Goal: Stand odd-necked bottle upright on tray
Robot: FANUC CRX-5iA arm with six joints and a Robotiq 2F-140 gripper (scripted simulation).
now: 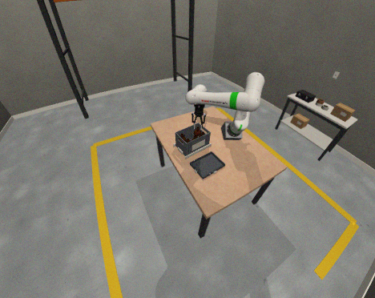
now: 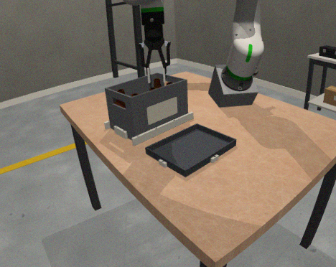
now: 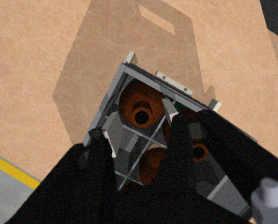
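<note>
The bottle lies 90 mm below my hand. The rest, counted from my hand: dark tray: 110 mm ahead, 320 mm to the left, 170 mm below; dark grey crate: 90 mm ahead, 50 mm to the left, 100 mm below.
</note>
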